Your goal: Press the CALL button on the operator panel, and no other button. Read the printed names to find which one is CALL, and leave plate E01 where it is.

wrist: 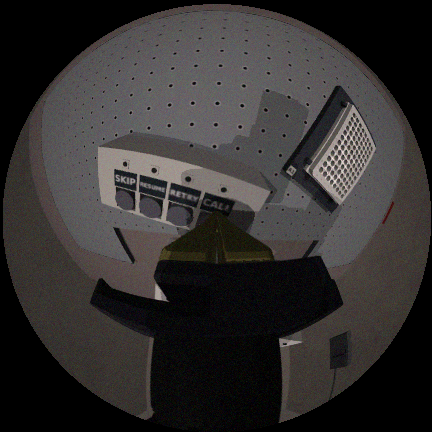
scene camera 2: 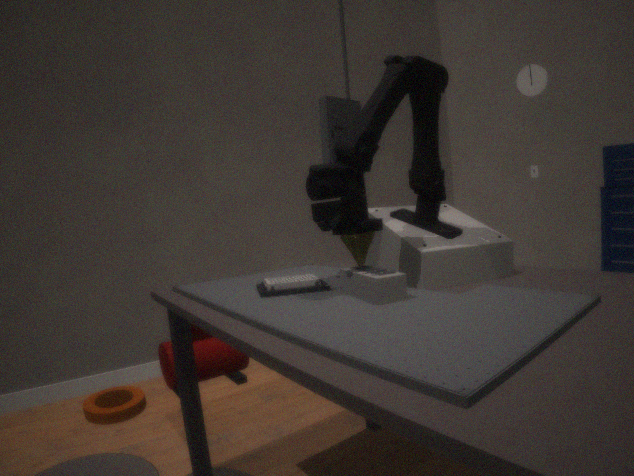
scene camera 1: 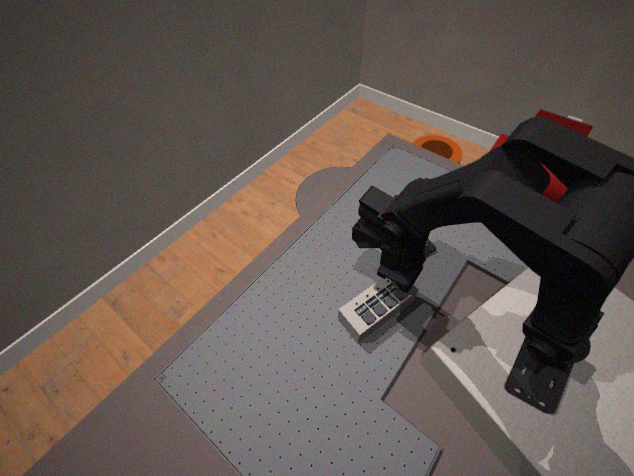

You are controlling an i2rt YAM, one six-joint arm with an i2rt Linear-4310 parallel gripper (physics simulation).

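The light operator panel has a row of round grey buttons, with names printed above them. In the wrist view they read SKIP, RESUME, RETRY and CALL, left to right. My gripper is shut and empty, its yellowish fingertips pointing down at the CALL end of the panel. They largely hide the shaded CALL button; whether they touch it I cannot tell. A white many-welled plate lies on a dark holder, apart from the panel; no E01 print is readable.
The panel stands on a grey perforated board on the table. The arm's pale base block is close to the panel. The plate's dark holder is right of the panel in the wrist view.
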